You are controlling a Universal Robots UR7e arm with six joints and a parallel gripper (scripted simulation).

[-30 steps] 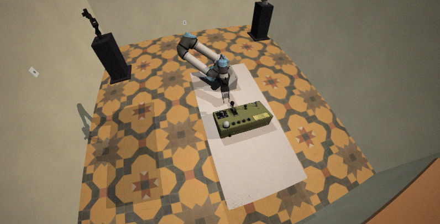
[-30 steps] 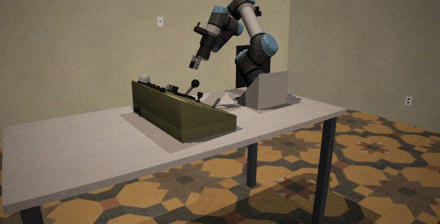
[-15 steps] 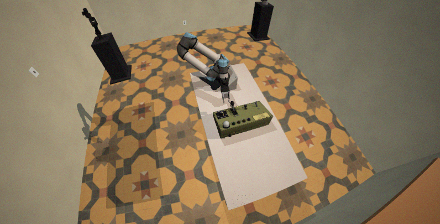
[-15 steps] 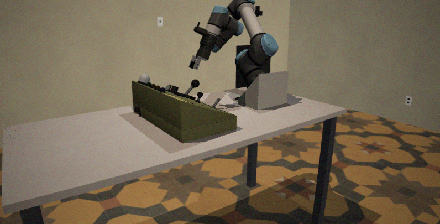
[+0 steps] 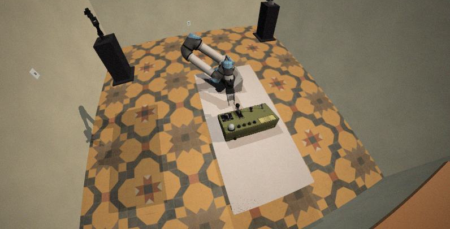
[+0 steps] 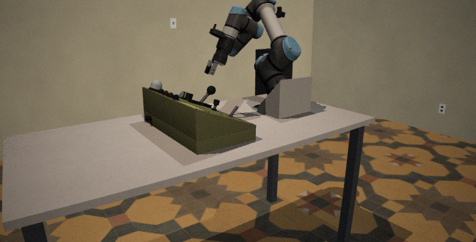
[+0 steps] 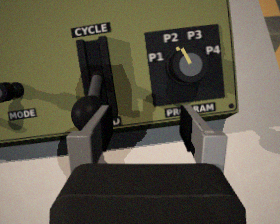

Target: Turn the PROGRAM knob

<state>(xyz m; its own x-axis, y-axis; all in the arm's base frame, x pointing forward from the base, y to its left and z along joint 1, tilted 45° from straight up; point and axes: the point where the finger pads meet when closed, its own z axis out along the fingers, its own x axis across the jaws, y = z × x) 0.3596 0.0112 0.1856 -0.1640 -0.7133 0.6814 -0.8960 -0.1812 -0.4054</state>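
Right now my hand is 60 mm short of the ball-topped lever, 60 mm to the right of it and 110 mm above it. Round my hand: black mode knob (90 mm ahead, 170 mm to the left, 110 mm below); then thin lever (90 mm ahead, 290 mm to the left, 120 mm below); then olive console (120 mm ahead, 120 mm to the left, 140 mm below).
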